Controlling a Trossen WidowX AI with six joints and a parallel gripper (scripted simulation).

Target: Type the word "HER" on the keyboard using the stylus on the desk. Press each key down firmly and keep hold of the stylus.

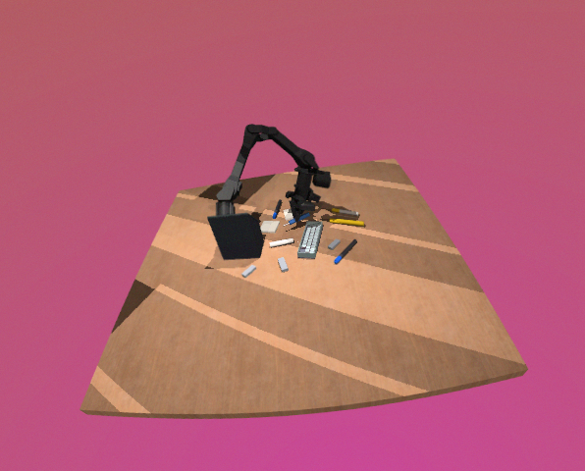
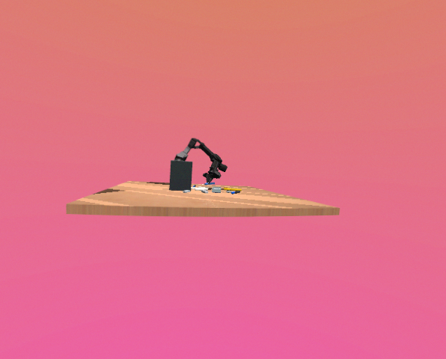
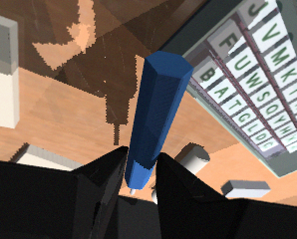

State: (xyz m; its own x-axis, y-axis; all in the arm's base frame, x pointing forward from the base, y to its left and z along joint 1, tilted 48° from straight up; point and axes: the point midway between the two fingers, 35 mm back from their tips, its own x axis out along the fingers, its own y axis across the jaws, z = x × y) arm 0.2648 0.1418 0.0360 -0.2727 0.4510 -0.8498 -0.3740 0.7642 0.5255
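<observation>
My gripper tip is 1 cm to the left of the blue stylus and 1 cm past it. The rest, counted from my gripper tip: white stick (9 cm to the right, 6 cm behind, 4 cm below); grey block (15 cm ahead, 13 cm to the right, 4 cm below).
</observation>
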